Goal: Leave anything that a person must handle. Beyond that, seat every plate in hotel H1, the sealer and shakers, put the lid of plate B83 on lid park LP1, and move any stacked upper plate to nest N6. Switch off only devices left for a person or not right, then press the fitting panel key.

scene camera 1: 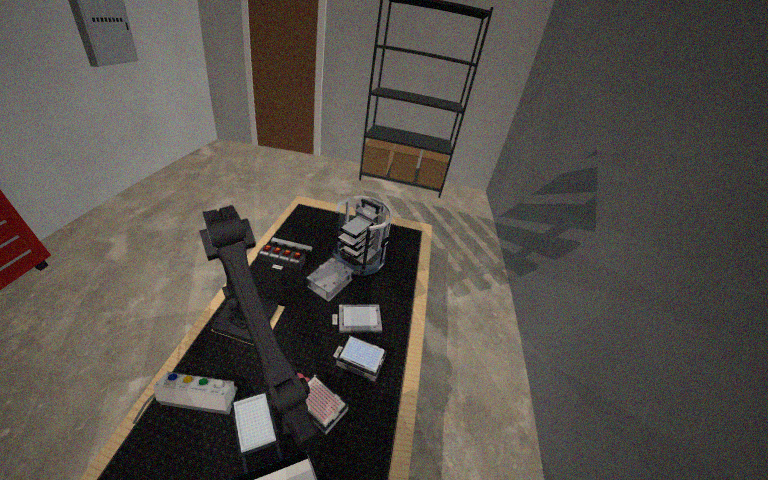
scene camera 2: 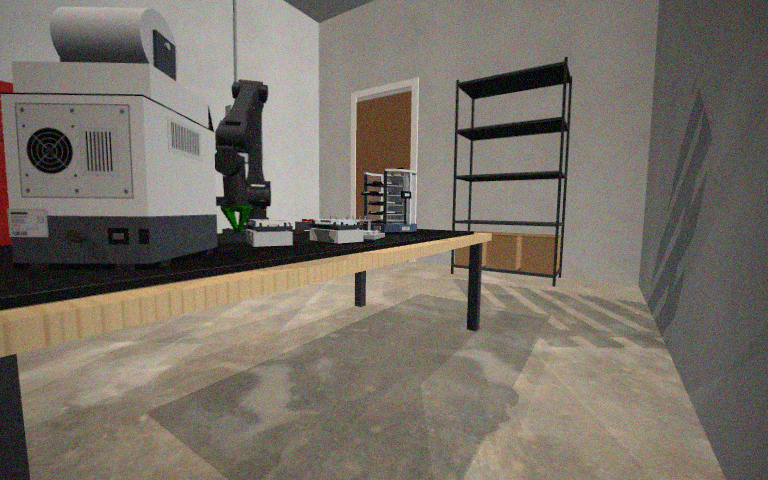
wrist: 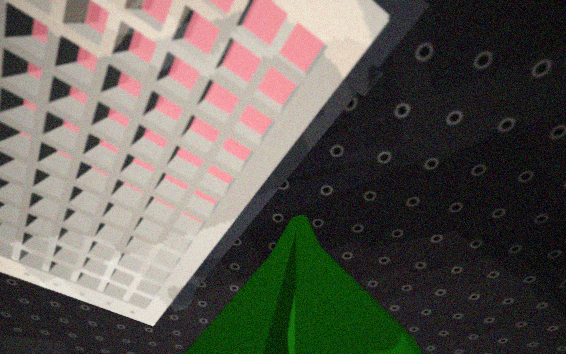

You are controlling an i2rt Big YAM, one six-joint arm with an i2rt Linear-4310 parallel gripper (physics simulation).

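Frame: origin at the arm's base, x back, y right, z up, level; millimetres.
Where they show: gripper, between the fingertips: (scene camera 2: 238,233) (wrist: 301,225).
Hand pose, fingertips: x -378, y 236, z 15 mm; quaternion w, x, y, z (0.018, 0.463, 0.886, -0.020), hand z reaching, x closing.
Things, the pixels of their centre, and the offset from my fingertips. "spot": a spot on its surface instead.
- pink-welled plate, middle of its body: (wrist: 95,144) (scene camera 2: 268,222) (scene camera 1: 319,400) dx -33, dy -70, dz +28 mm
- pink spill, a spot on its surface: (scene camera 1: 302,375) spot: dx +69, dy -136, dz -33 mm
- white plate, middle of its body: (scene camera 1: 253,421) dx +81, dy +72, dz +93 mm
- sealer, middle of its body: (scene camera 2: 128,140) dx -109, dy +253, dz +194 mm
- blue-topped plate, middle of its body: (scene camera 2: 336,222) (scene camera 1: 362,353) dx -87, dy -268, dz +28 mm
- pale plate, middle of its body: (scene camera 1: 360,316) dx -12, dy -430, dz -13 mm
- hotel, middle of its body: (scene camera 1: 362,234) (scene camera 2: 390,200) dx +131, dy -750, dz +113 mm
- key panel, middle of its body: (scene camera 1: 195,391) dx +319, dy +77, dz +8 mm
- switch box, a spot on its surface: (scene camera 1: 283,254) spot: dx +425, dy -554, dz +14 mm
- clear-grey box, middle of its body: (scene camera 2: 348,224) (scene camera 1: 330,277) dx +178, dy -543, dz +4 mm
My gripper (scene camera 2: 237,228) (wrist: 301,225) has green fingers, shut and empty. In the wrist view its tips are low beside a pink-welled plate (scene camera 1: 325,400) (wrist: 215,131), apart from it in the picture. A pink spill (scene camera 1: 302,375) shows at that plate's corner in scene camera 1, partly behind the arm. A white plate (scene camera 1: 254,424) sits at the sealer (scene camera 2: 84,158) (scene camera 1: 291,472). A blue-topped plate (scene camera 1: 363,353) and a pale plate (scene camera 1: 360,317) sit on devices further back. The hotel (scene camera 1: 374,263) (scene camera 2: 400,227) holds several shelves. Plate labels are unreadable.
A key panel (scene camera 1: 193,396) with blue, yellow, green and white keys stands at the left table edge. A switch box (scene camera 1: 281,255) with red-orange switches stands further back. A clear-grey box (scene camera 1: 329,278) is near the hotel. The arm crosses above the table beside the white plate.
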